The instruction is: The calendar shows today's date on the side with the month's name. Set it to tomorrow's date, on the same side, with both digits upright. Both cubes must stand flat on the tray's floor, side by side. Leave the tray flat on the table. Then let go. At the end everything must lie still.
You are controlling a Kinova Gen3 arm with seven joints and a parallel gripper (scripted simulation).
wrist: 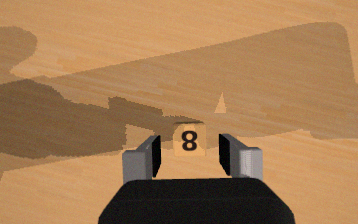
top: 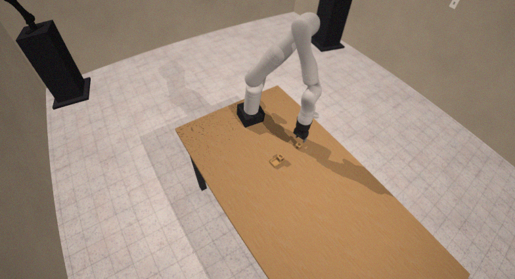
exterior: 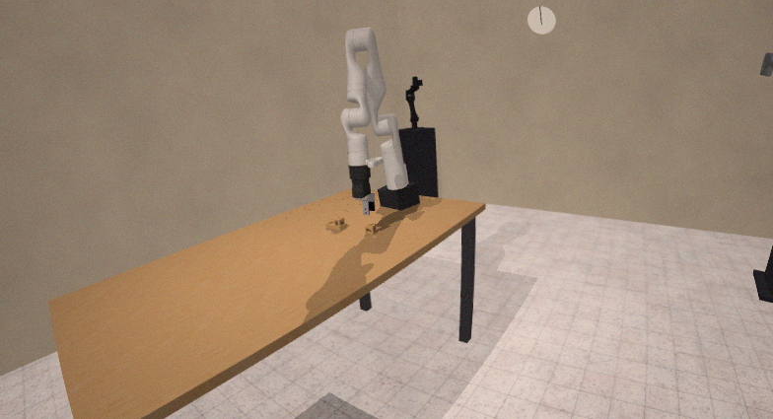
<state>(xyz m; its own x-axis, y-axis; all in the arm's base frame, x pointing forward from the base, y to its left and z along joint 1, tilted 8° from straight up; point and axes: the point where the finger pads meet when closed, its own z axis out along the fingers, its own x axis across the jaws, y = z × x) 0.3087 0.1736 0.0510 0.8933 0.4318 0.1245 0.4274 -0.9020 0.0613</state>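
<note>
Now: hand 8 cm above the wooden date cube. The rest, counted from my hand: wooden tray (16 cm to the right, 9 cm below, 4 cm ahead).
</note>
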